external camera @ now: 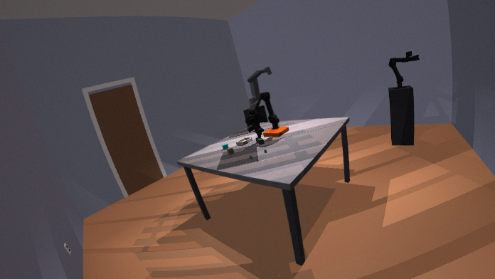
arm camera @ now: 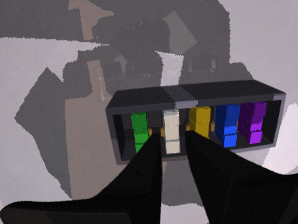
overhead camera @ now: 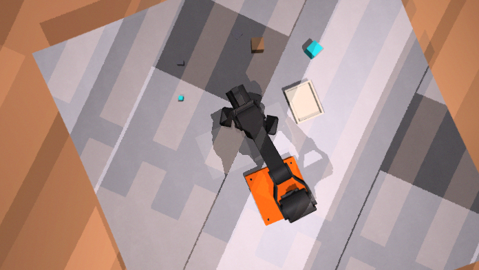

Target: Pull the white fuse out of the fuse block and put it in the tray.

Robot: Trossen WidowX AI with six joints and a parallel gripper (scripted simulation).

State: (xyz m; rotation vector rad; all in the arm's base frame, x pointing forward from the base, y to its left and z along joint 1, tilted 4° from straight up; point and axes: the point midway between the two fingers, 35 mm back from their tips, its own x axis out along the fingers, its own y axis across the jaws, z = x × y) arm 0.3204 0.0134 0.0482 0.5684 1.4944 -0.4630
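Right now the white fuse is 2 cm below my gripper tip. Also, from my gripper tip: teal cube (13 cm ahead, 33 cm to the right, 3 cm below); cream tray (3 cm behind, 22 cm to the right, 4 cm below); tan cube (23 cm ahead, 16 cm to the right, 3 cm below).
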